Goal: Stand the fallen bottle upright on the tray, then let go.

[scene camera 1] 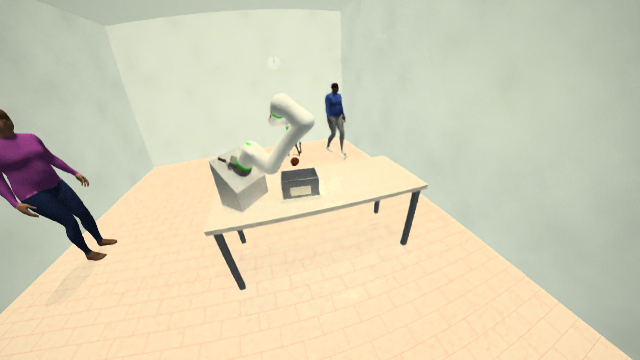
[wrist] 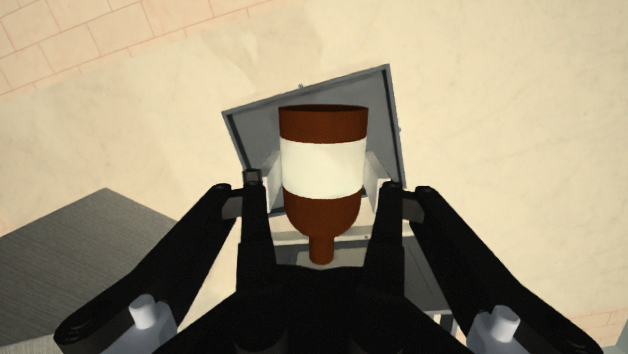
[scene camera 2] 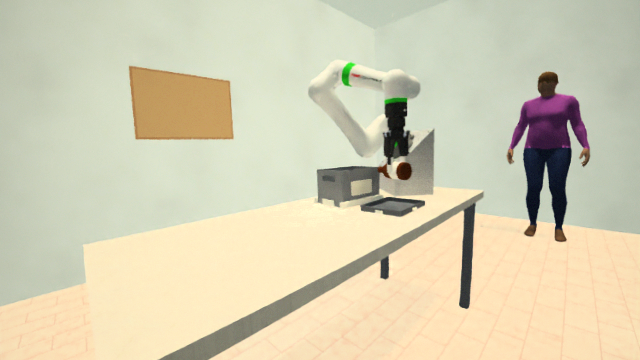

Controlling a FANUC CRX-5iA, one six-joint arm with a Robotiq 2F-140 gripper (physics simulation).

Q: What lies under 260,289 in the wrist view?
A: My gripper.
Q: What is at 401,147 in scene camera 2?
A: My gripper.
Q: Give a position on a brown bottle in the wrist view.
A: At 322,146
